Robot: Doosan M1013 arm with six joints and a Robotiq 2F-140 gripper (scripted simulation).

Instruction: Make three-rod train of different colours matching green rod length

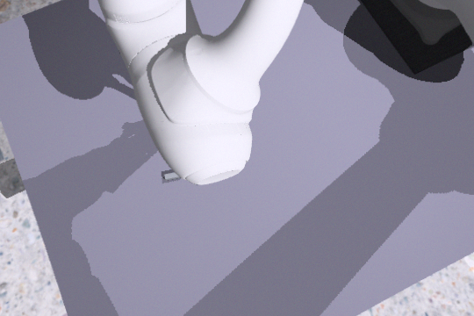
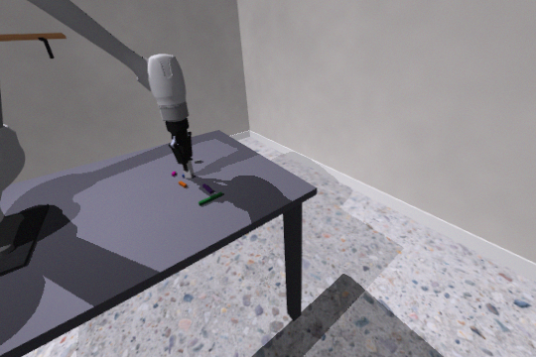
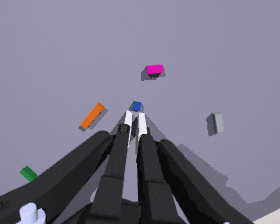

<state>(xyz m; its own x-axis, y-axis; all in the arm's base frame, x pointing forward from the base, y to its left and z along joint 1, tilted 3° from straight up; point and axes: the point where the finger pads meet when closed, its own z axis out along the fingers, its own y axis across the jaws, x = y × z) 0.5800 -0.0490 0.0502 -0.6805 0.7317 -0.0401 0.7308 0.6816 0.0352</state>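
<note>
The blue rod lies 2 cm behind my hand, 2 cm to the left of it and 3 cm below it. The rest, counted from my hand: magenta rod (4 cm behind, 7 cm to the left, 3 cm below); then orange rod (4 cm behind, 4 cm to the right, 3 cm below); then purple rod (1 cm ahead, 13 cm to the right, 3 cm below).
</note>
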